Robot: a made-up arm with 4 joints.
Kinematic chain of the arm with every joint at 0, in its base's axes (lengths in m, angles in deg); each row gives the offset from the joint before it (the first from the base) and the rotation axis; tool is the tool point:
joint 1: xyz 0 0 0.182 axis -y
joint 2: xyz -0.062 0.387 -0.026 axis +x
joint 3: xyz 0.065 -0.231 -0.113 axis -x
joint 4: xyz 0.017 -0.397 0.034 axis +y
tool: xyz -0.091 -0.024 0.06
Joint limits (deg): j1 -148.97..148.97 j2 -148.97..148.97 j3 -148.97..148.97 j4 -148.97..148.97
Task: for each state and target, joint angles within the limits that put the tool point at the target. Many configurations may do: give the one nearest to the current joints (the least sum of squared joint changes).
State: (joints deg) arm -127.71 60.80 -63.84 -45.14
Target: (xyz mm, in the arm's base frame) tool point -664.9 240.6 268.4
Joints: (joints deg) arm -90.00 31.85 -58.22 -45.94
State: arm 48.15 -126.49 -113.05 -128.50
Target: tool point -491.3 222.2 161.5
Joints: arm 93.55 -148.72 -93.91 -118.09
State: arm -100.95 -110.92 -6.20 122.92
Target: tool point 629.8 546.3 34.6
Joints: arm -92.68 -120.48 -22.53 120.43
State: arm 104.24 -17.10 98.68 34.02
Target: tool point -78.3 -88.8 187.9
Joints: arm 91.21 26.58 51.89 50.04
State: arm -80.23 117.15 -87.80 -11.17
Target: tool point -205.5 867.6 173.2
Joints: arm -62.67 78.57 -121.14 -21.15
